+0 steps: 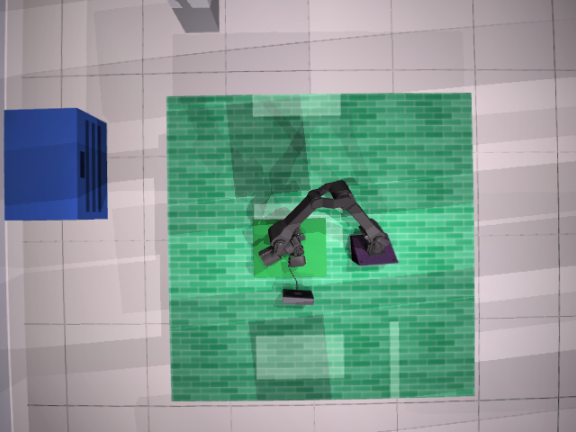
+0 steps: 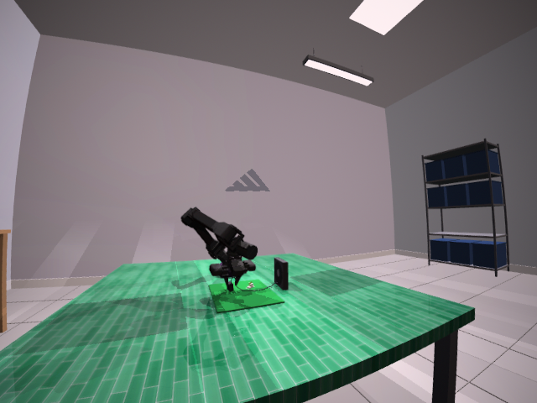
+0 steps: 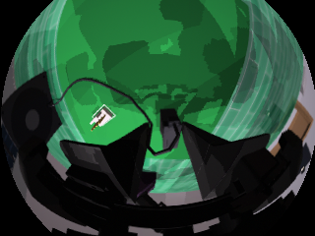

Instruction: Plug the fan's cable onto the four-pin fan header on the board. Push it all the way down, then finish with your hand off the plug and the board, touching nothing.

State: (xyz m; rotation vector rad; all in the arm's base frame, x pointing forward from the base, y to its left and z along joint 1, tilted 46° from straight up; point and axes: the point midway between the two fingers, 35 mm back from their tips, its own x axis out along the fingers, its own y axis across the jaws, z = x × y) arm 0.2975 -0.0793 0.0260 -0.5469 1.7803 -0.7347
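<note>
Right now the green board is 40 mm ahead of my gripper tip, 30 mm to the left of it and 40 mm below it. The rest, counted from my gripper tip: dark plug: 10 mm behind; then black fan: 40 mm ahead, 210 mm to the left, 30 mm above; then fan header: 90 mm to the left, 20 mm below.
</note>
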